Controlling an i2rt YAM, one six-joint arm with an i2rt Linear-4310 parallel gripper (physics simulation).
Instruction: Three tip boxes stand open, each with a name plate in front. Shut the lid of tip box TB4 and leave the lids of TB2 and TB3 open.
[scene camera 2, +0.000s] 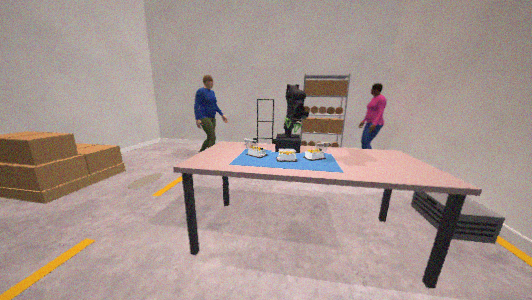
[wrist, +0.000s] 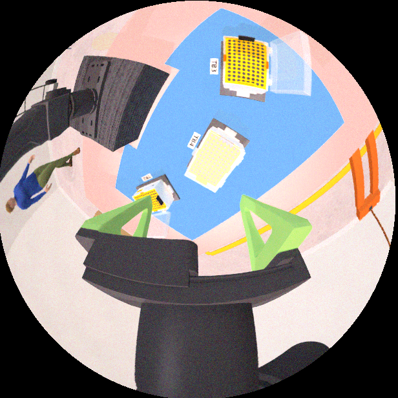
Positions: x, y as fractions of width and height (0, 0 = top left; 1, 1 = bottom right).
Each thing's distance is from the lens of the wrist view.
my gripper (wrist: 0.49, 0.50): 0.13 m
blue mat (wrist: 0.71, 0.33): 0.36 m
